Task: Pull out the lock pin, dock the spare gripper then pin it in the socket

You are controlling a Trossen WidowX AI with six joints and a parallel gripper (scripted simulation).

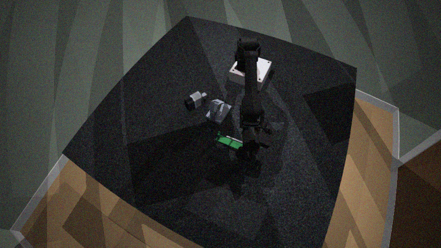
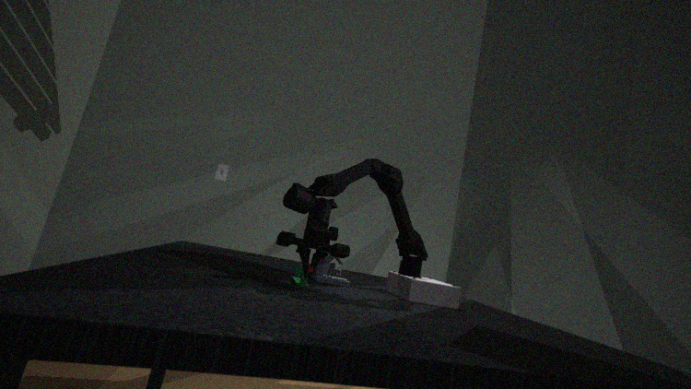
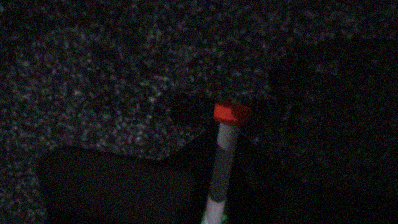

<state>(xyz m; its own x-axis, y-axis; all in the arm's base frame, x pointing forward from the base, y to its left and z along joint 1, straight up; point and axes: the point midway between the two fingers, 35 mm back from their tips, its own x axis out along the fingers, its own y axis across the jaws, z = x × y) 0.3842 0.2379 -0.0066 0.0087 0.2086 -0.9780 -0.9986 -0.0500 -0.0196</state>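
Now: the green pad 10 mm ahead of my gripper tip and 100 mm to the right of it. Round my gripper tip: socket (90 mm behind, 230 mm to the right, 30 mm above); spare gripper (110 mm behind, 360 mm to the right).
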